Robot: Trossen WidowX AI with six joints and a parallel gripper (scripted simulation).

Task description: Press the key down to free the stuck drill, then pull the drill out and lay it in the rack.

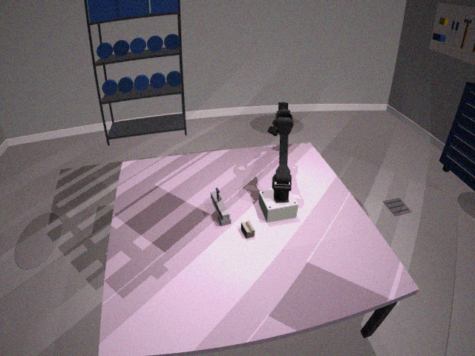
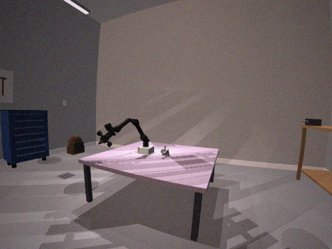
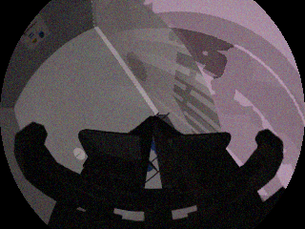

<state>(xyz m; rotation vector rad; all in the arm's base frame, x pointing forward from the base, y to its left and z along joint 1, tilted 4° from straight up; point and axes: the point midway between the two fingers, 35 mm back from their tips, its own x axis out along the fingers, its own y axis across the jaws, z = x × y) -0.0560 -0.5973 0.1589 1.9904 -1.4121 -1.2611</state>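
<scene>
The key lies 62 cm to the left of my gripper tip, 35 cm ahead of it and 10 cm below it. From my gripper tip the other things lie so: grey rack 78 cm to the left, 22 cm ahead, 17 cm below; then drill 67 cm to the left, 34 cm ahead, 14 cm below.
</scene>
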